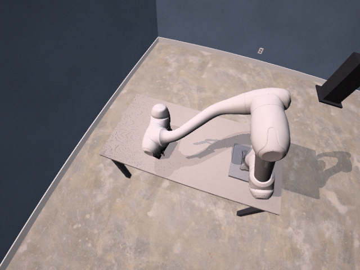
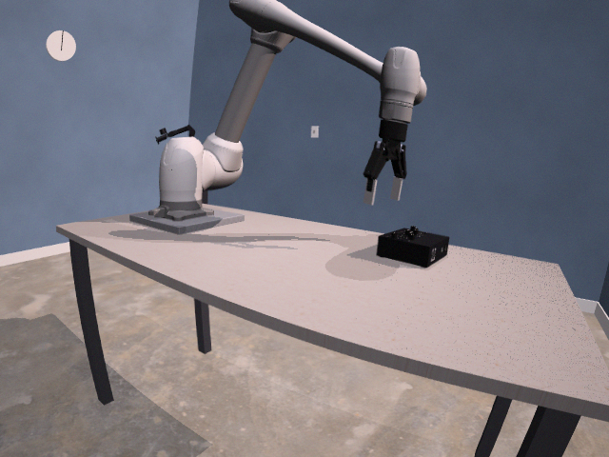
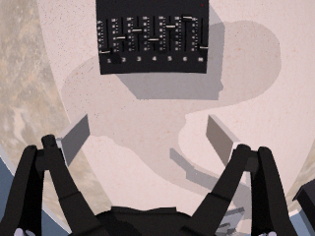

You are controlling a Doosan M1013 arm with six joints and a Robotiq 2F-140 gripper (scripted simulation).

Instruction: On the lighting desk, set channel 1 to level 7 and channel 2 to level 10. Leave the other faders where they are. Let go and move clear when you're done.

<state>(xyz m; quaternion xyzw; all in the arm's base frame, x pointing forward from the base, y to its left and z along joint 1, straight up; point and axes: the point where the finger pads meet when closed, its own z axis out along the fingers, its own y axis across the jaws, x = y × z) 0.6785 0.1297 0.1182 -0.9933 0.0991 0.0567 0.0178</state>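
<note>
Right now the fader is 90 mm ahead of my hand, 80 mm below it and 40 mm to the left of it.
</note>
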